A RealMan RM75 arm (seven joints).
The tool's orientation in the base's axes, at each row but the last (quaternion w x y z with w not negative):
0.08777, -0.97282, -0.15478, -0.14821
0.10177, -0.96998, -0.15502, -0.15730
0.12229, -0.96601, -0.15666, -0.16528
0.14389, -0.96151, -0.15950, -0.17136
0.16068, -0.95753, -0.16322, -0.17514
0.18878, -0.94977, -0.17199, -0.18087
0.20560, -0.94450, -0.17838, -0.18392
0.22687, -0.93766, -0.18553, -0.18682
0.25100, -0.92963, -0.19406, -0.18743
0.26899, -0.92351, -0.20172, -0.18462
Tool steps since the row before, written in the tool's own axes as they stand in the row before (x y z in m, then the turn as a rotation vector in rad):
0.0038, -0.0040, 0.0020, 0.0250, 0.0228, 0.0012
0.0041, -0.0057, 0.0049, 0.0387, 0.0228, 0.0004
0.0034, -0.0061, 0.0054, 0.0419, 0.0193, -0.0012
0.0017, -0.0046, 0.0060, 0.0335, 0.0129, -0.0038
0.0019, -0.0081, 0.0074, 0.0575, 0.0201, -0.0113
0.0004, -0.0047, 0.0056, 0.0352, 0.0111, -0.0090
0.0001, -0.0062, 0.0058, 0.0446, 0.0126, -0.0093
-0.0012, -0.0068, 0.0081, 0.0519, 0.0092, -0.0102
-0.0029, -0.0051, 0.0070, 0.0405, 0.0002, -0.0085
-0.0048, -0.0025, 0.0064, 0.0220, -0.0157, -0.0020
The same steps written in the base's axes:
0.0027, 0.0052, -0.0002, 0.0305, -0.0142, 0.0039
0.0031, 0.0076, -0.0023, 0.0426, -0.0107, 0.0093
0.0025, 0.0081, -0.0026, 0.0438, -0.0071, 0.0125
0.0016, 0.0066, -0.0037, 0.0333, -0.0043, 0.0131
0.0008, 0.0104, -0.0038, 0.0551, -0.0074, 0.0273
0.0001, 0.0065, -0.0033, 0.0327, -0.0043, 0.0189
-0.0009, 0.0079, -0.0029, 0.0414, -0.0033, 0.0226
-0.0018, 0.0093, -0.0048, 0.0460, 0.0010, 0.0277
-0.0030, 0.0071, -0.0049, 0.0326, 0.0061, 0.0248
-0.0038, 0.0043, -0.0061, 0.0108, 0.0170, 0.0181

